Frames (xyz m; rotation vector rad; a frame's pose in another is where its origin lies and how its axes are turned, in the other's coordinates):
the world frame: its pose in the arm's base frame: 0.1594 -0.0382 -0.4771 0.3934 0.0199 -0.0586
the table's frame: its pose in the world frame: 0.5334 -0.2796 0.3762 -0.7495 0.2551 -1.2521
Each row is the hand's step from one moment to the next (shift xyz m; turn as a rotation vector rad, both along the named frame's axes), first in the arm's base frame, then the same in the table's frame.
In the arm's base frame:
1: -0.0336 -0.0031 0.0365 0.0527 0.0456 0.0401
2: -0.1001 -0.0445 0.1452 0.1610 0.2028 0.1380
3: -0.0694 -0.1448 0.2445 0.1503 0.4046 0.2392
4: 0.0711 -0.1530 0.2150 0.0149 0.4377 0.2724
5: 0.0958 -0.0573 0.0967 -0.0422 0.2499 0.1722
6: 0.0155 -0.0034 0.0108 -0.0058 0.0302 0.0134
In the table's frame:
1: -0.0119 -0.0473 0.0096 -0.0357 0.0317 0.0647
2: -0.0079 -0.1725 0.0571 -0.1718 0.1077 0.2121
3: 0.0796 -0.2365 0.1526 -0.3827 0.1049 0.2933
4: 0.1297 -0.1151 0.2112 -0.4557 -0.0070 0.2414
5: 0.0645 0.0005 0.1329 -0.2764 -0.0521 0.1215
6: 0.0056 0.0046 0.0178 -0.0324 -0.0026 0.0083

